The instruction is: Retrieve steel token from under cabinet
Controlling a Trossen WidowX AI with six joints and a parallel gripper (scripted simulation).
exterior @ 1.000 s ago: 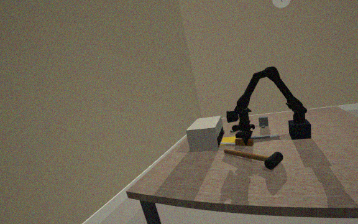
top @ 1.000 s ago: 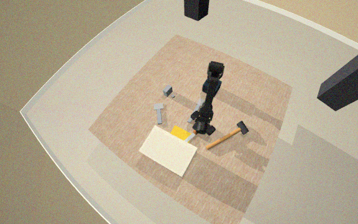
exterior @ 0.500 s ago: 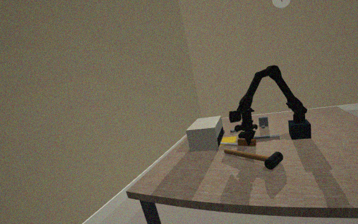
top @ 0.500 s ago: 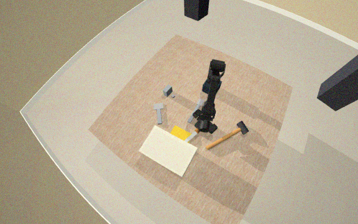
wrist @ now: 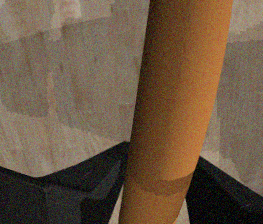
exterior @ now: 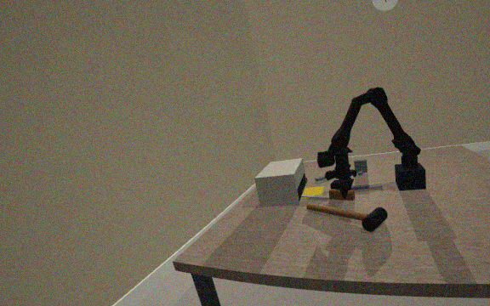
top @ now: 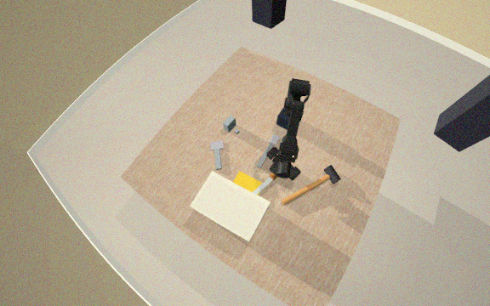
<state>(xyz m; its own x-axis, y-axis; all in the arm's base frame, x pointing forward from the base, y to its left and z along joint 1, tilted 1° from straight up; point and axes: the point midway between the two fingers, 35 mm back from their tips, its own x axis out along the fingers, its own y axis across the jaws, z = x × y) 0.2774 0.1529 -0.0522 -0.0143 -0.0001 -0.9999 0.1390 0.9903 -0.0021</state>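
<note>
Now: gripper tip 130 mm to the left of the grey flat tool and 60 mm past it. From my gripper tip the other things lie so: tiny cube 340 mm to the right, 20 mm behind; grey t-shaped tool 330 mm to the right, 140 mm ahead; grey block 390 mm to the right, 30 mm above, 20 mm behind.
</note>
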